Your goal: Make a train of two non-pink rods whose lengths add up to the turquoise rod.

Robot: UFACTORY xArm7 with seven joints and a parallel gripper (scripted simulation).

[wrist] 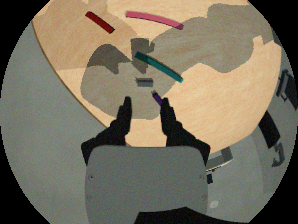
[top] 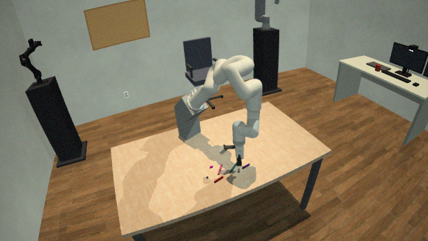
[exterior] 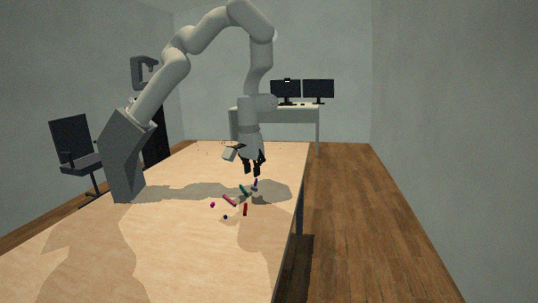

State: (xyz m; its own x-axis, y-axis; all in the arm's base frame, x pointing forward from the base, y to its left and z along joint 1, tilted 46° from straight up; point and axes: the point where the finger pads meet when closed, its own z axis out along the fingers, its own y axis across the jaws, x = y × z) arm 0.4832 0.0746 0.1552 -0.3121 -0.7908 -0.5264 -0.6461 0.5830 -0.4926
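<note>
My hand is 8 cm above the grey rod. From my hand the other things lie so: pink rod 6 cm behind, 11 cm to the right, 8 cm below; then turquoise rod 4 cm behind, 2 cm to the right, 8 cm below; then purple rod 1 cm behind, 6 cm to the left, 8 cm below.
</note>
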